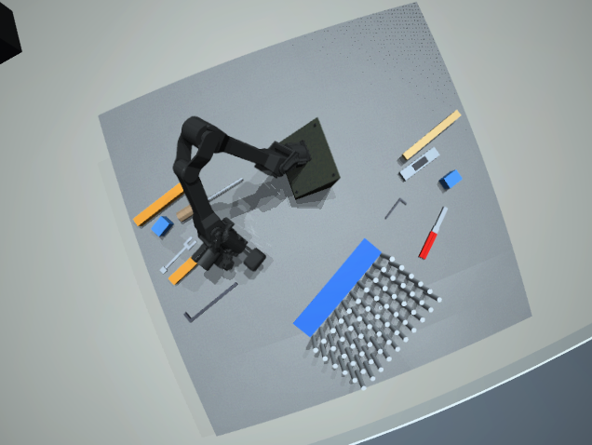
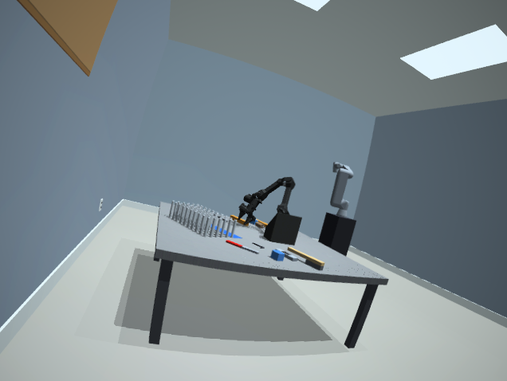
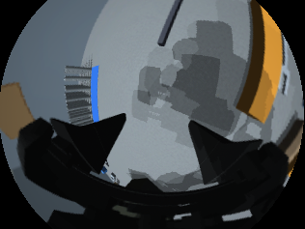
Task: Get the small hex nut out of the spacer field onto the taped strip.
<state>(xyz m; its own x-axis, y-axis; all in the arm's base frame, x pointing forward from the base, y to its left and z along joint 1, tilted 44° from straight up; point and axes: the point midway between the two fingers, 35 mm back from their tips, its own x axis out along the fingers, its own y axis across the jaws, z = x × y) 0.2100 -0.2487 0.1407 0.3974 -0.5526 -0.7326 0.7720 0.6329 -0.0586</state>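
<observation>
Now: the wooden-handled screwdriver 230 mm behind my gripper tip, 40 mm to the right of it and 20 mm below it. The rest, counted from my gripper tip: wrench (80 mm behind, 250 mm to the right, 30 mm below); then blue taped strip (230 mm ahead, 230 mm to the left, 30 mm below); then red-handled tool (170 mm ahead, 630 mm to the left, 30 mm below).
</observation>
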